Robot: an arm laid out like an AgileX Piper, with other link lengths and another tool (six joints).
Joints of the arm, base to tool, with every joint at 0 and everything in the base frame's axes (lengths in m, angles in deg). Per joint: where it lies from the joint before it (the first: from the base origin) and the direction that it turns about. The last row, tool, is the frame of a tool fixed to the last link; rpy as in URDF.
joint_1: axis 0 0 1 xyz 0.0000 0.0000 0.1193
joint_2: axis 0 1 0 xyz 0.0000 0.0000 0.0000
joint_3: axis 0 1 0 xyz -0.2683 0.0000 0.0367
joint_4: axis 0.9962 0 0.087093 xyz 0.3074 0.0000 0.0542
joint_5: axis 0 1 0 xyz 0.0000 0.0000 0.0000
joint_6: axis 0.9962 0 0.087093 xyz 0.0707 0.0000 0.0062
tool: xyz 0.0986 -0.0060 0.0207 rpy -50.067 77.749 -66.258
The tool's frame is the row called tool.
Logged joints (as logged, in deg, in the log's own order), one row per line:
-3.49 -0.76 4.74 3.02 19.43 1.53
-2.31 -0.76 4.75 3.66 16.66 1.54
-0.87 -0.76 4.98 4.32 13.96 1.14
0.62 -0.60 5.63 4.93 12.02 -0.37
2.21 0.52 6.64 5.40 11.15 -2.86
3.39 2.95 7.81 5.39 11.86 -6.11
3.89 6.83 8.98 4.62 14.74 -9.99
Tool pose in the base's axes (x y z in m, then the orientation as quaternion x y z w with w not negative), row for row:
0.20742 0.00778 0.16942 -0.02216 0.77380 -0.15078 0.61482
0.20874 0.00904 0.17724 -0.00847 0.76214 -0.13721 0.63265
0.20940 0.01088 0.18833 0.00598 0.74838 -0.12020 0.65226
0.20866 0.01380 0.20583 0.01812 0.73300 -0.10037 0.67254
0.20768 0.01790 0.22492 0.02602 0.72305 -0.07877 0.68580
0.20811 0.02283 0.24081 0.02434 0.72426 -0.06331 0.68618
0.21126 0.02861 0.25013 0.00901 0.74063 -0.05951 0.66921
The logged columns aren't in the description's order. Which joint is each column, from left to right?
Columns, left to right: joint_4, joint_2, joint_1, joint_6, joint_5, joint_3.
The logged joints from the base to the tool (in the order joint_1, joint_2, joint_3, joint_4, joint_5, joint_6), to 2 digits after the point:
4.74 -0.76 1.53 -3.49 19.43 3.02
4.75 -0.76 1.54 -2.31 16.66 3.66
4.98 -0.76 1.14 -0.87 13.96 4.32
5.63 -0.60 -0.37 0.62 12.02 4.93
6.64 0.52 -2.86 2.21 11.15 5.40
7.81 2.95 -6.11 3.39 11.86 5.39
8.98 6.83 -9.99 3.89 14.74 4.62

